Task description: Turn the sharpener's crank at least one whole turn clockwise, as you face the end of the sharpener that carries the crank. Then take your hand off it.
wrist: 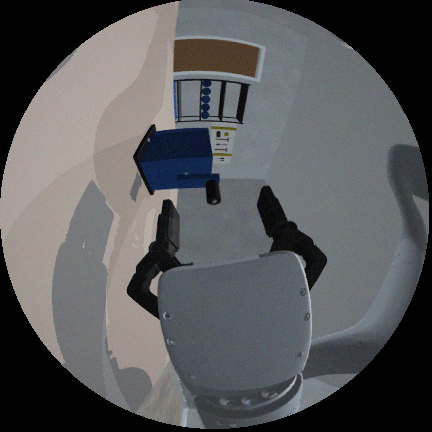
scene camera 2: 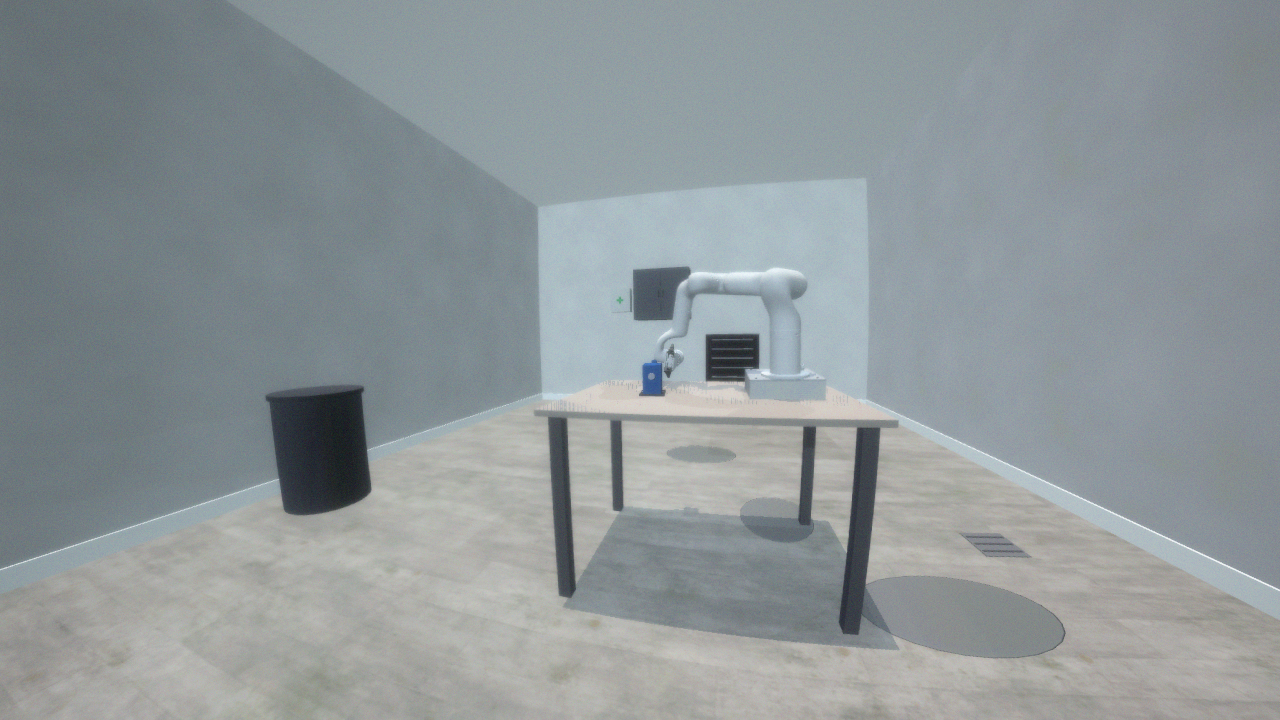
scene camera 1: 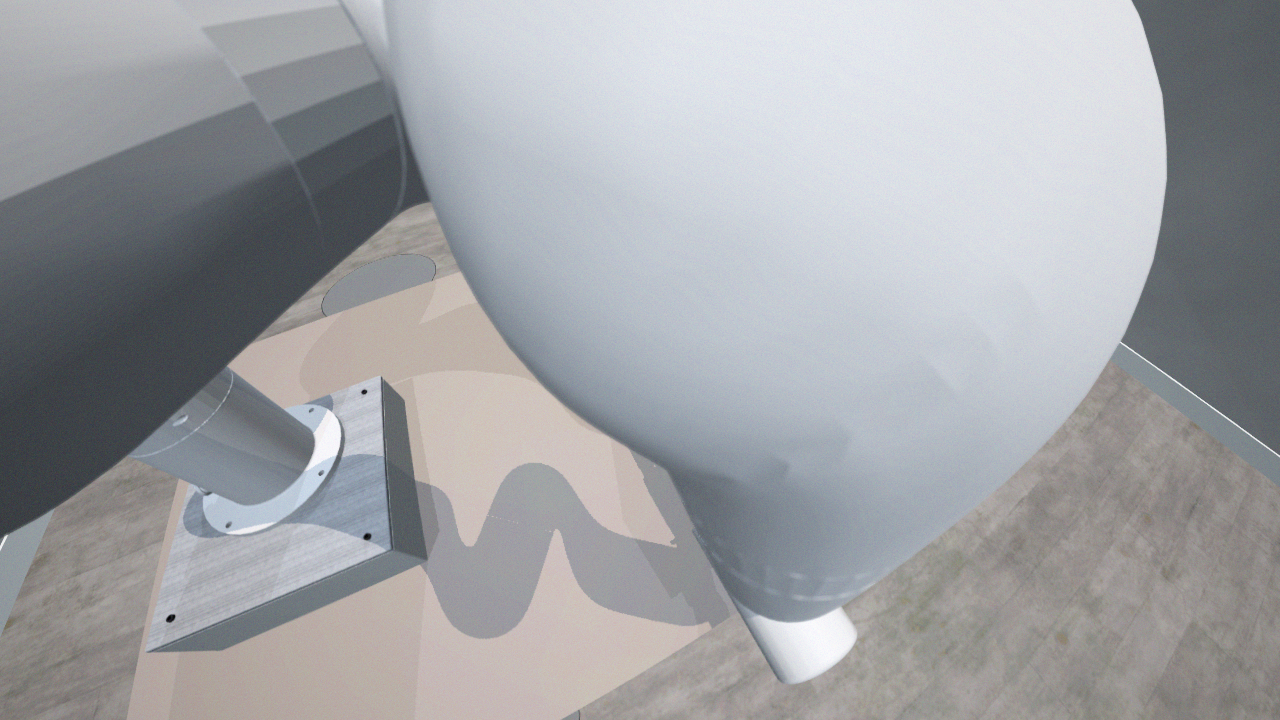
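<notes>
The blue sharpener [scene camera 2: 651,379] [wrist: 175,150] stands upright on its dark base plate [wrist: 143,159] on the table [scene camera 2: 716,418] [scene camera 1: 465,411]. In the wrist view, its blue crank arm [wrist: 195,177] runs along the end facing me, with the black knob [wrist: 213,193] at the end away from the base plate, so the crank points up. My gripper [scene camera 2: 668,368] [wrist: 217,200] is open and empty. Its fingertips stand on either side of the knob in the wrist view; the knob seems to lie at or just beyond them, and no contact shows. Scene camera 1 does not show the sharpener or gripper.
My arm [scene camera 1: 760,268] [scene camera 2: 733,282] fills much of scene camera 1 and reaches over the table from its base [scene camera 1: 304,559] [scene camera 2: 785,386]. A black bin [scene camera 2: 319,452] stands on the floor at the left. A shelf rack [wrist: 222,102] and a poster [wrist: 221,145] show beyond the sharpener.
</notes>
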